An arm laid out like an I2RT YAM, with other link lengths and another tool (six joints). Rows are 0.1 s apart.
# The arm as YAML. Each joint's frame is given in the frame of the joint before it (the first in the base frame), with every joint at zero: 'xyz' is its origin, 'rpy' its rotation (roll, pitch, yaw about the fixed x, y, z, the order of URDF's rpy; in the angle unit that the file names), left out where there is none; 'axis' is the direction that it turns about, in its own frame. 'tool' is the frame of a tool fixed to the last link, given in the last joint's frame.
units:
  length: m
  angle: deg
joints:
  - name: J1
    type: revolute
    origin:
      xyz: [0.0, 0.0, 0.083]
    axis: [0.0, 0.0, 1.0]
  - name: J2
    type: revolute
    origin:
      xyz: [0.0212, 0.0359, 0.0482]
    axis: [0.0, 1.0, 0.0]
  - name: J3
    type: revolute
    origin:
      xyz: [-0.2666, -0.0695, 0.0]
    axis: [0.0, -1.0, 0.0]
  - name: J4
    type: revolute
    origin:
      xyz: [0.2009, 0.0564, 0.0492]
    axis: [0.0, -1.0, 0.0]
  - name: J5
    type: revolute
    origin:
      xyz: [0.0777, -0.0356, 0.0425]
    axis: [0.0, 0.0, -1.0]
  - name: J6
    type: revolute
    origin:
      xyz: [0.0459, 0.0, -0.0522]
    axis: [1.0, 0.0, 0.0]
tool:
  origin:
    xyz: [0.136, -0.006, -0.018]
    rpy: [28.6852, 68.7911, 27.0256]
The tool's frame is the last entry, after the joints.
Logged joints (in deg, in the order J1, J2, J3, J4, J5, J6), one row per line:
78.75 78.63 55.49 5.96 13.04 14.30
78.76 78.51 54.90 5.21 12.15 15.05
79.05 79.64 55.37 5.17 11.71 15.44
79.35 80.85 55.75 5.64 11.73 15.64
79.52 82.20 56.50 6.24 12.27 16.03
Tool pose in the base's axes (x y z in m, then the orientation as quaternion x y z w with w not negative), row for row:
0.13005 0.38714 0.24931 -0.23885 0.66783 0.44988 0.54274
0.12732 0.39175 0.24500 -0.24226 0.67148 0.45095 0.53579
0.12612 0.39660 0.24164 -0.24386 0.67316 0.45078 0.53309
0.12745 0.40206 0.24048 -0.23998 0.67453 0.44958 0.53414
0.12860 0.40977 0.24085 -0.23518 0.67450 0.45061 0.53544
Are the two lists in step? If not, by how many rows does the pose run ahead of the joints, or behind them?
The pose runs 1 row ahead of the joints: the pose in row i belongs to the joints in row i + 1.
